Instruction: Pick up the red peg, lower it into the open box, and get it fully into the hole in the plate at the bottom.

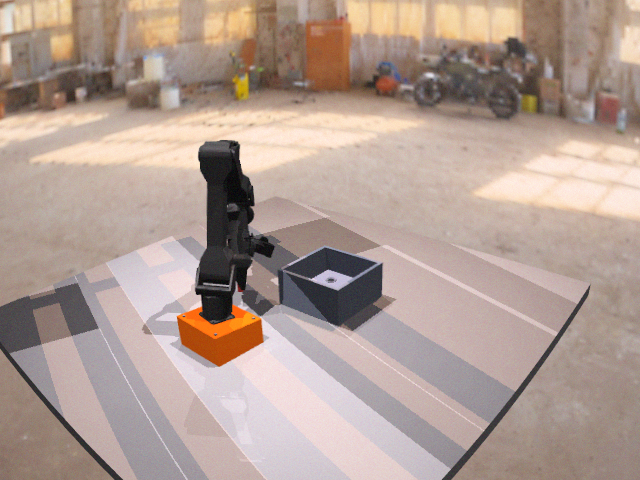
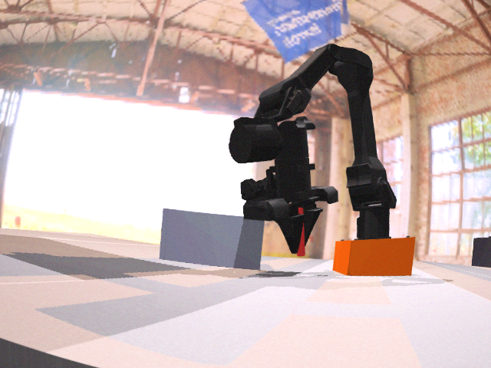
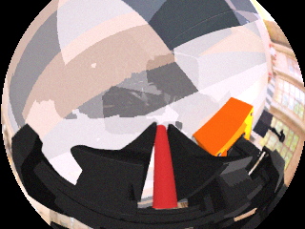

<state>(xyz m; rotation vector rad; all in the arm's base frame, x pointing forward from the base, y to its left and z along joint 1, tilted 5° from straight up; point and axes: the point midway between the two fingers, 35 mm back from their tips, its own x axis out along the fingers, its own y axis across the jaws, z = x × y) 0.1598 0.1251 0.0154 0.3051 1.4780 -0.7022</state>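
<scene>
Now: gripper tip 180 mm short of the plate, 140 mm to the left of it and 10 mm below it. The rest, counted from my gripper tip: red peg: 30 mm above, 10 mm to the left; grey box: 180 mm ahead, 140 mm to the right, 10 mm below.
</scene>
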